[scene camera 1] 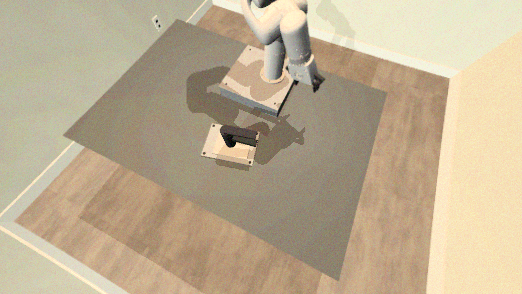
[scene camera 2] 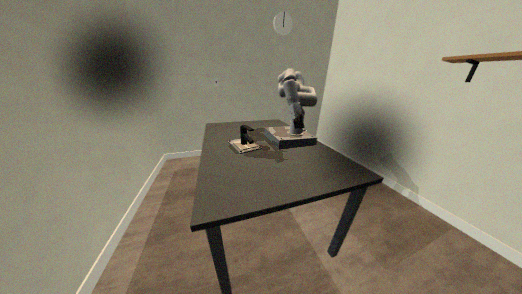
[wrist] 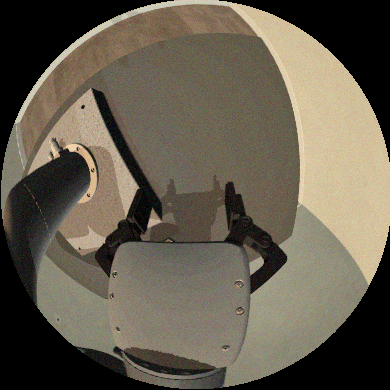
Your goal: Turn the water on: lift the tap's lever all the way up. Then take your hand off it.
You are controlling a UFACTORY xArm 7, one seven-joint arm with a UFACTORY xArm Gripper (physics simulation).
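Places are measured from the arm's base along level axes (x ahead, y left, z up), in millimetres.
Pixels of known places: gripper, fingertip midpoint: [scene camera 1: 306, 86] [scene camera 2: 299, 128] [wrist: 184, 194]; arm's base at its link origin: [scene camera 1: 272, 74] [scene camera 2: 294, 133] [wrist: 75, 173].
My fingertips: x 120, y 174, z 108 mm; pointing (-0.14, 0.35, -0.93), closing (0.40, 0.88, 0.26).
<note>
For each thing: its top centre in the pictures, then the offset to it from my fingertips. "spot": a spot on its surface instead. Level surfaces: height alone.
- tap at a spot on its surface: [scene camera 1: 239, 132] spot: dx +278, dy -205, dz -17 mm
- light plate at a spot on its surface: [scene camera 1: 210, 145] spot: dx +318, dy -352, dz -165 mm
- dark table at its surface level: dz -173 mm
The tap [scene camera 1: 239, 132] [scene camera 2: 244, 134] is dark and stands on a light plate [scene camera 1: 210, 145] [scene camera 2: 238, 147] with screws at its corners. In scene camera 1 a long dark bar runs right from the top of its post, with a second dark bar under it; which of them is the lever, and how high the lever stands, I cannot tell. My gripper [scene camera 1: 318, 83] [scene camera 2: 299, 123] [wrist: 184, 194] is open, with wide-apart fingers and nothing between them. It hangs above the table beside the robot's base, well apart from the tap. In the wrist view the tap is hidden behind the gripper's body.
The robot's base block [scene camera 1: 240, 75] [scene camera 2: 297, 142] [wrist: 117, 170] stands on the dark table [scene camera 1: 300, 200] [scene camera 2: 280, 180] [wrist: 215, 100] behind the tap. The arm's shadow falls on the table around the tap. A wall shelf [scene camera 2: 490, 56] is at the right in scene camera 2.
</note>
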